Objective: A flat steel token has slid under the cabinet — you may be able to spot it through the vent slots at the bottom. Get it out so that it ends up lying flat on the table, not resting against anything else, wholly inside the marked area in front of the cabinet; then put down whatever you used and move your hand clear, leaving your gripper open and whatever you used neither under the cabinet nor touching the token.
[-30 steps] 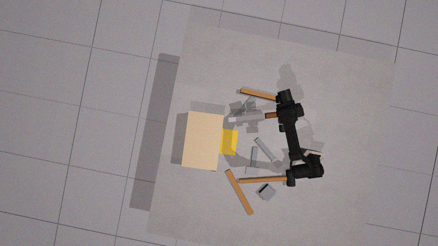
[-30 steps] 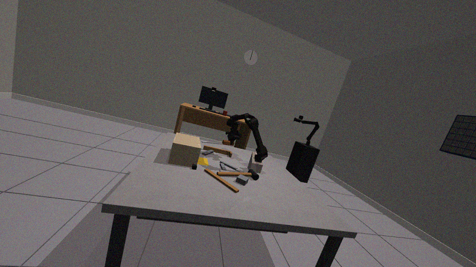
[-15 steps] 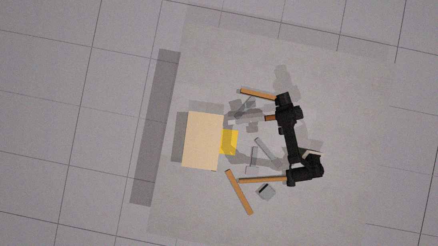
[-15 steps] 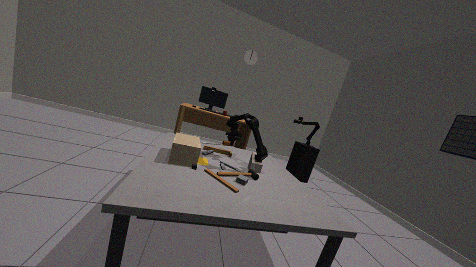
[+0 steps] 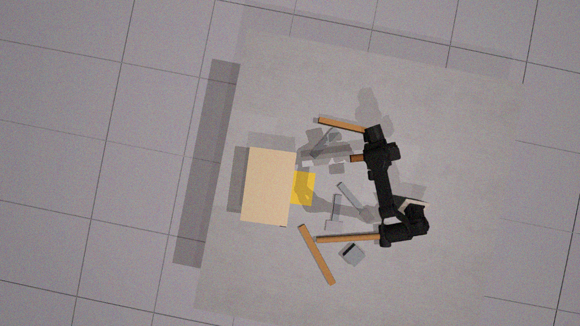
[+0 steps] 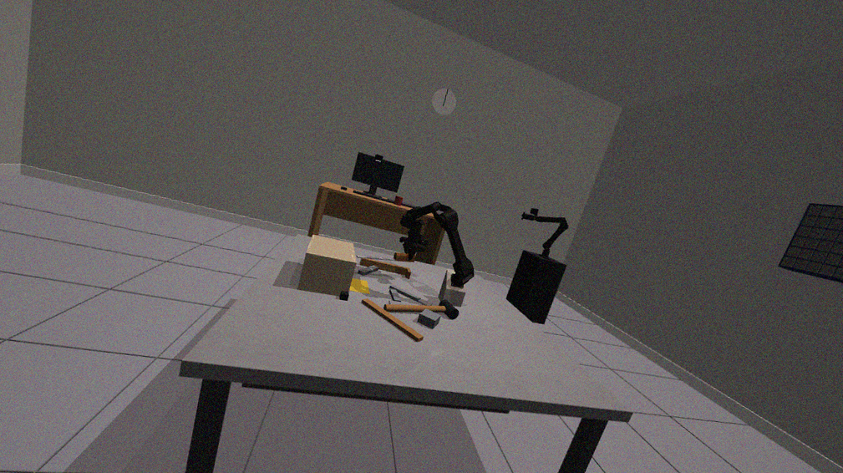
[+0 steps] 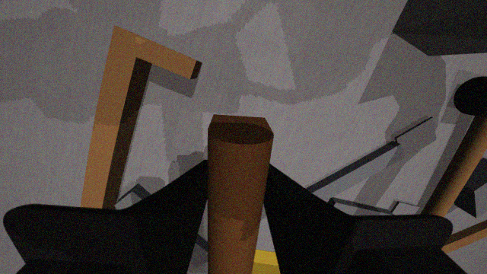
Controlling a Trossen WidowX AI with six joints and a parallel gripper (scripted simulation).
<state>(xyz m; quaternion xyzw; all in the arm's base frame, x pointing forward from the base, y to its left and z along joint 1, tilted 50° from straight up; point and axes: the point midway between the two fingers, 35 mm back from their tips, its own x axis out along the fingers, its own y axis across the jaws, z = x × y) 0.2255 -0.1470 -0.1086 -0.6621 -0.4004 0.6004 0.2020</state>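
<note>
Right now the grey bar is 18 cm ahead of my gripper tip, 11 cm below it and 3 cm to the right of it. The rest, counted from my gripper tip: grey l-shaped bracket (29 cm to the left, 11 cm below, 7 cm ahead); grey block (44 cm to the left, 10 cm below, 4 cm behind); grey steel token (42 cm ahead, 20 cm to the left, 12 cm below).
</note>
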